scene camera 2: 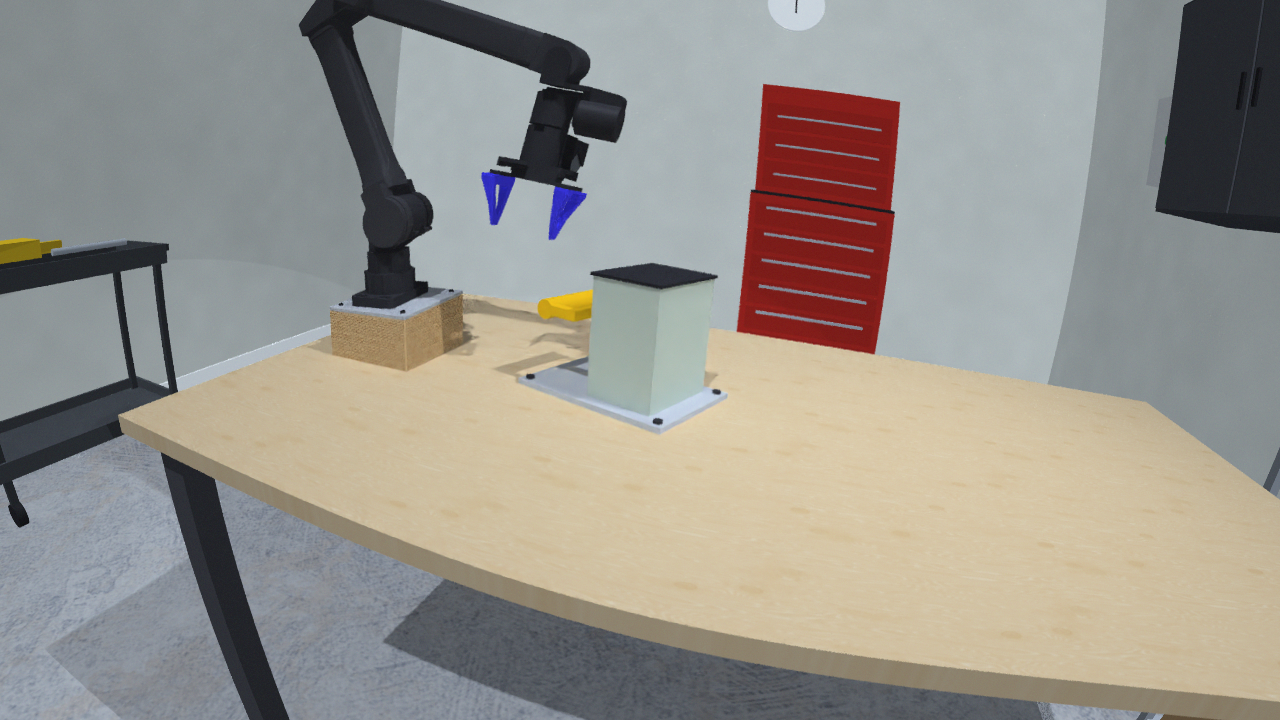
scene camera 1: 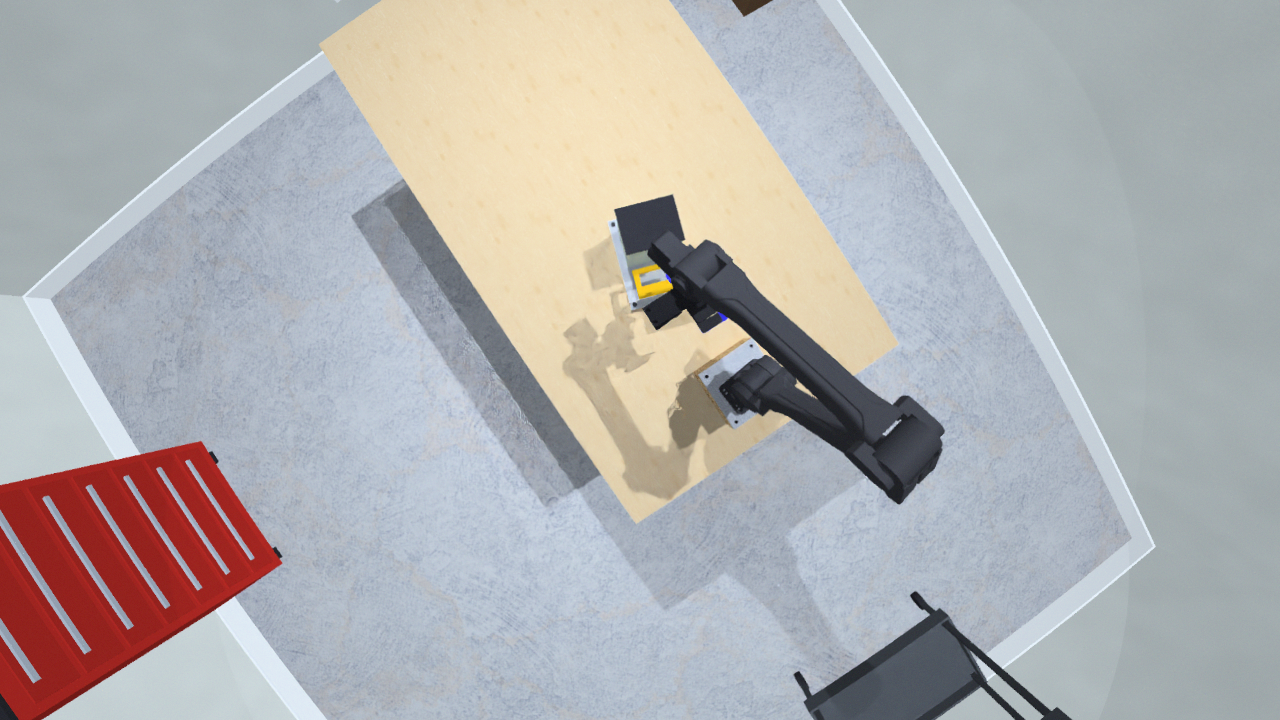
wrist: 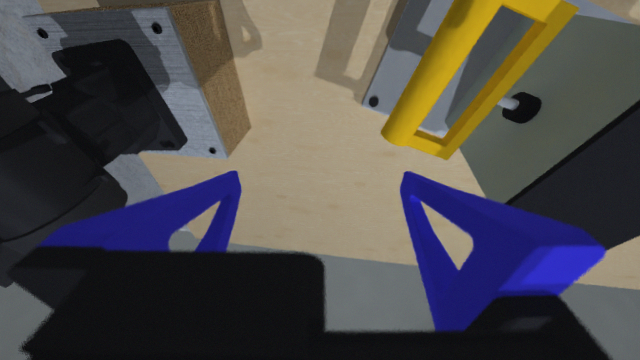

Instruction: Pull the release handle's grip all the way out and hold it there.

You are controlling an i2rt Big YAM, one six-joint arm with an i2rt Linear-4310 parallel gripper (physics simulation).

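The release handle's grip is a yellow frame with a thick round bar [scene camera 1: 638,283] [scene camera 2: 566,306] [wrist: 430,75]. It stands off the pale green housing [scene camera 2: 626,340] [wrist: 575,65], which has a dark top [scene camera 1: 646,222]. In the wrist view a short light rod [wrist: 509,103] runs from the grip into a black collar [wrist: 521,107] on the housing. A grey base plate [scene camera 1: 623,268] [scene camera 2: 626,413] [wrist: 387,92] lies under the housing. My gripper [scene camera 1: 696,297] [scene camera 2: 522,231] [wrist: 320,180] is open and empty, with blue fingers. It hangs above the table on the arm-base side of the grip, higher than it. Its body partly hides the grip from overhead.
The arm's base stands on a wooden block [scene camera 2: 384,344] [wrist: 215,85] near one end of the table [scene camera 1: 537,134] [scene camera 2: 805,501]. The housing rises beside the grip. A red drawer cabinet [scene camera 1: 134,537] [scene camera 2: 819,268] and a dark cart [scene camera 1: 895,680] [scene camera 2: 134,259] stand off the table.
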